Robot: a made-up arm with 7 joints.
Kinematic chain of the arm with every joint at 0, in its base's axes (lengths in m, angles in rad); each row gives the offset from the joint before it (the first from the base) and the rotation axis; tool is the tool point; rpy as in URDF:
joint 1: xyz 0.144 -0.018 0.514 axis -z
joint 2: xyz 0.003 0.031 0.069 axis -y
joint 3: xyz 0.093 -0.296 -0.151 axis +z
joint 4: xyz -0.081 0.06 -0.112 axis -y
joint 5: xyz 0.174 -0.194 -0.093 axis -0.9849 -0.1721 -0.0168
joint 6: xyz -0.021 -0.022 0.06 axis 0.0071 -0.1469 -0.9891
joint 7: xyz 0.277 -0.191 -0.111 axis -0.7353 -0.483 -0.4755
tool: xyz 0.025 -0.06 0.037 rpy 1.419 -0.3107 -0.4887
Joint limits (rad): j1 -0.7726..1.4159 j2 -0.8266..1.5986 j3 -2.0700..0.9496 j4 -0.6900..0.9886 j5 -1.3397..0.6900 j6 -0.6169..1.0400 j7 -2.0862..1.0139
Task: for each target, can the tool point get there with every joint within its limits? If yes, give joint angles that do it. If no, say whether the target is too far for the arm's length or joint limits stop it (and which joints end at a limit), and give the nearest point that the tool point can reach.
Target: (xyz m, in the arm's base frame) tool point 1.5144 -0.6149 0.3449
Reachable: no: too far | nearest point 1.0848 -0.4278 0.4197 | short by 0.474 m
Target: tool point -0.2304 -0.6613 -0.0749
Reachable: yes | joints 0.5196 -0.1417 -0.5400 -0.3695 -0.2974 0.1515 -0.7243
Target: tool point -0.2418 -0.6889 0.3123
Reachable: yes | joints 1.1248 -0.3111 0.3331 0.3431 0.3303 0.3345 -0.3056
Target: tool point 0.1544 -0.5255 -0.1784
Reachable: yes | joints -0.1021 -0.5590 0.0939 0.3429 -1.0707 0.9059 -1.5932
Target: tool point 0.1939 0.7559 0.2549
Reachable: no: joint limits stop it (at a limit: joint 1, joint 2, joint 3, joint 4) | nearest point 0.1348 0.6519 0.2655 | short by 0.120 m
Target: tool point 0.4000 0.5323 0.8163
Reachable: no: joint limits stop it (at a limit: joint 1, joint 3, joint 5) | nearest point 0.4497 0.4324 0.8022 | short by 0.112 m
